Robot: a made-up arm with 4 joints.
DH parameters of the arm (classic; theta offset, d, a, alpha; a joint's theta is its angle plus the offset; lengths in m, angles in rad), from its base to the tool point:
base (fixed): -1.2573 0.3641 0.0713 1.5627
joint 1: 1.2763 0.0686 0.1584 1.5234
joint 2: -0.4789 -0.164 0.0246 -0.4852
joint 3: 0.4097 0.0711 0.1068 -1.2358
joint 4: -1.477 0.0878 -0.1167 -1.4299
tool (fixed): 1.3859 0.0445 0 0
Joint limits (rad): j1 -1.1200..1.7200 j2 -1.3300..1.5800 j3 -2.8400..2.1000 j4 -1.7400..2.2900
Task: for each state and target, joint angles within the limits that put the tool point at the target. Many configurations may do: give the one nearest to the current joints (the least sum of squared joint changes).
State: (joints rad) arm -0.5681 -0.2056 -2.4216 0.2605
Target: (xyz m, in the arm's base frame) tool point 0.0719 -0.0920 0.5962
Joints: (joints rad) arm -0.2757 0.0661 -2.8060 1.1307
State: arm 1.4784 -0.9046 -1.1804 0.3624
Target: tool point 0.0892 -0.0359 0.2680
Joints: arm 1.7164 -1.3300 -1.8306 -0.1780
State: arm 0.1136 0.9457 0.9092 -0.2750
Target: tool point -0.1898 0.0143 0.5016
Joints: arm -0.5963 0.5329 1.6883 -0.7082
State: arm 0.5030 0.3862 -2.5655 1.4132
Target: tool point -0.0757 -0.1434 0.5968
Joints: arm 0.0177 0.7833 -2.7466 2.1535
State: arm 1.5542 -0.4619 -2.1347 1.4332
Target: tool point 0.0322 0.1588 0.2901
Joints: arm 1.5938 -0.6632 -2.1107 0.9373
